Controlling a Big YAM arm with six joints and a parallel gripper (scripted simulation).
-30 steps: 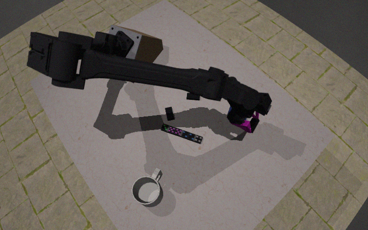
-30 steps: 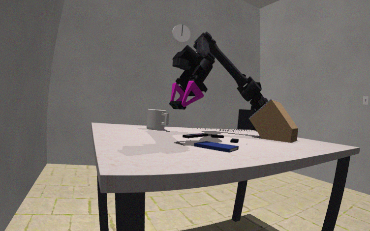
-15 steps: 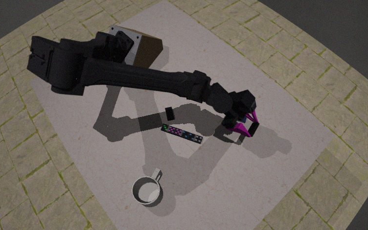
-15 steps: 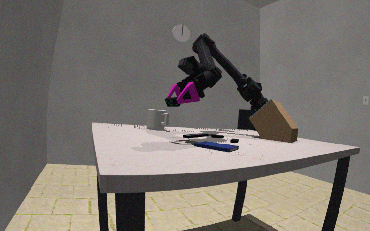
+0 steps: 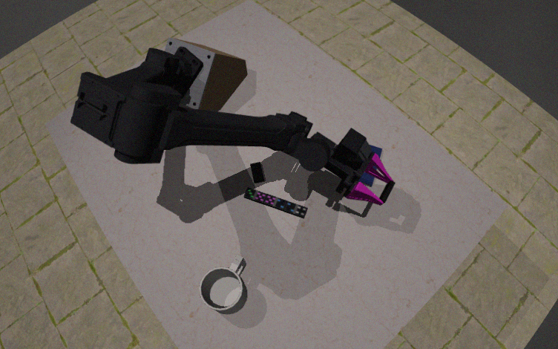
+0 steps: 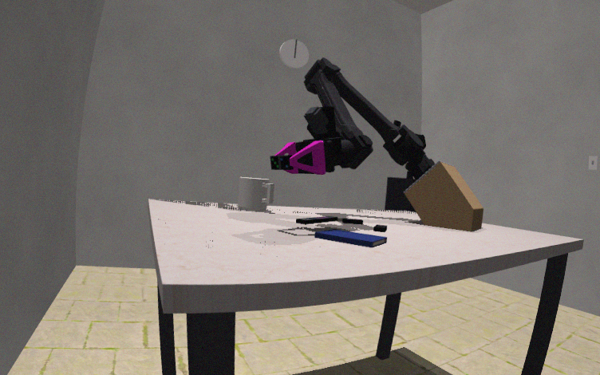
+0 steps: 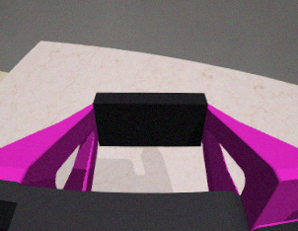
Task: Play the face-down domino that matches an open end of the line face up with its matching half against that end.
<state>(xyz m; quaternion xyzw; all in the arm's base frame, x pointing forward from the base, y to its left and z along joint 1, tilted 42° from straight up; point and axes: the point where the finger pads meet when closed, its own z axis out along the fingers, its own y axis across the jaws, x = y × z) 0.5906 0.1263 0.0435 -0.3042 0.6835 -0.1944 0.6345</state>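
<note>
Now: the blue book 10 cm behind my hand, 10 cm to the left of it and 13 cm below it. From my hand the other things lie so: domino right at my hand; then mug 13 cm behind, 38 cm to the right, 10 cm below.
</note>
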